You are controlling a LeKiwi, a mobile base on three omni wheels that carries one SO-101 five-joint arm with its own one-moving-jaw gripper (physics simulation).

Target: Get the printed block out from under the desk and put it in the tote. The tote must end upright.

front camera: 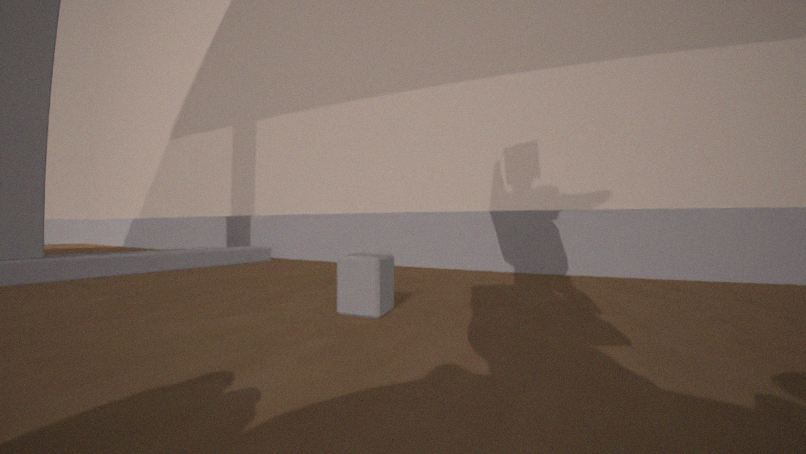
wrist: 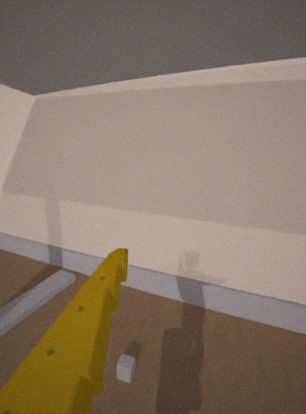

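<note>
The printed block is small, light grey and upright on the brown floor. In the front view it stands a little left of the middle, short of the skirting; in the wrist view it is low, just right of the yellow jaw. My gripper is fully open: one notched yellow jaw shows in the wrist view, and the moving jaw is out of the picture. The jaw is raised above the floor, apart from the block. The desk's grey underside spans the top of the wrist view. The tote does not show in either view.
A grey desk leg rises at the far left on a grey foot bar, left of the block. A grey skirting runs along the beige wall behind the block. Robot shadows fall on floor and wall.
</note>
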